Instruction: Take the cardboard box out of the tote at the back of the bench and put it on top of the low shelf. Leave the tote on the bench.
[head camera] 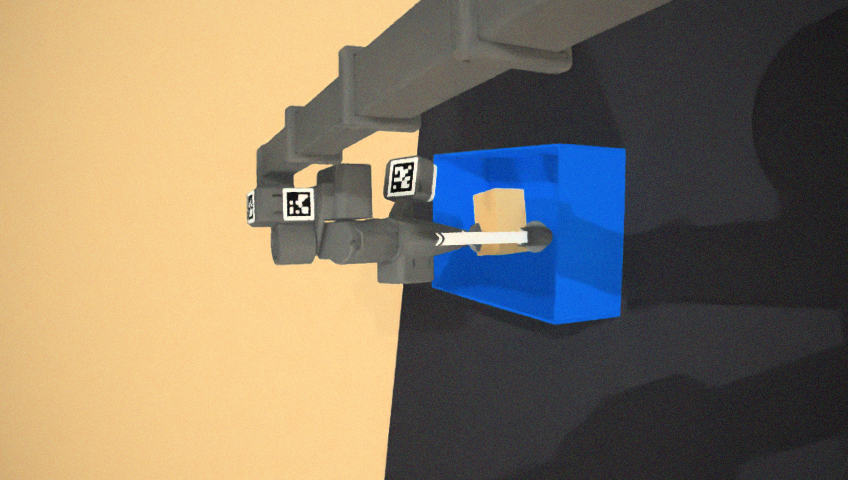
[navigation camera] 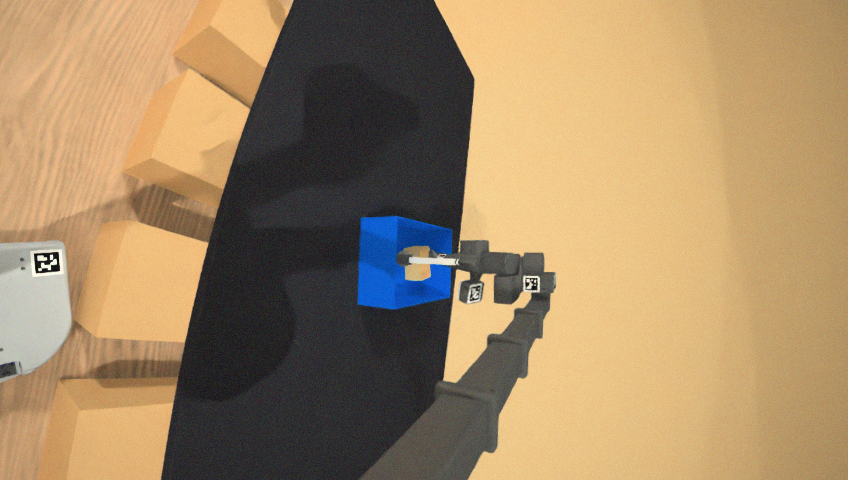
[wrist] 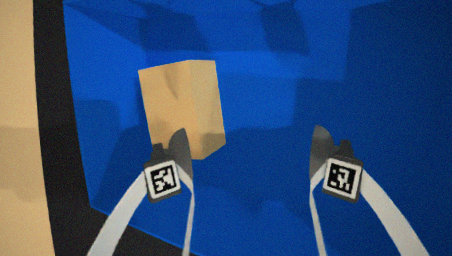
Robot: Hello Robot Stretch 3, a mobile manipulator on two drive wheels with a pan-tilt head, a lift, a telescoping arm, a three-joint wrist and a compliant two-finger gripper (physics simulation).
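Places are measured from the robot's base along level axes (x back, y right, z up), in metres.
Pixels of known places: gripper, fingertip midpoint: (head camera: 513,237) (navigation camera: 413,257).
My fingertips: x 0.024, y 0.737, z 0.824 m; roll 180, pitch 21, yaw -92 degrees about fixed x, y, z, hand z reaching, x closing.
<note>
Ahead of a thing's pixels: the offset from my fingertips to its top centre. Level surfaces: height alone.
The small tan cardboard box @[dx +0.024, dy +0.082, dz -0.009 m] (head camera: 502,208) (navigation camera: 417,272) (wrist: 172,102) stands inside the blue tote @[dx +0.014, dy +0.007, dz +0.038 m] (head camera: 590,231) (navigation camera: 376,261) (wrist: 395,100) on the dark bench @[dz -0.062 m] (head camera: 505,404) (navigation camera: 339,202). My gripper (head camera: 507,236) (navigation camera: 423,259) (wrist: 249,146) is open over the tote, with its fingers wide apart. In the wrist view the left fingertip overlaps the near end of the box, and the right fingertip is well to the right of it. Whether the left finger touches the box is not clear. I cannot pick out the low shelf in these views.
My telescoping arm (head camera: 392,77) (navigation camera: 470,404) reaches across the bench to the tan surface (head camera: 148,356) (navigation camera: 624,178) behind it. Several large tan boxes (navigation camera: 184,136) (navigation camera: 148,285) stand along the bench's near side on a wooden floor @[dz -0.824 m] (navigation camera: 71,77). My base (navigation camera: 29,309) shows at the left edge.
</note>
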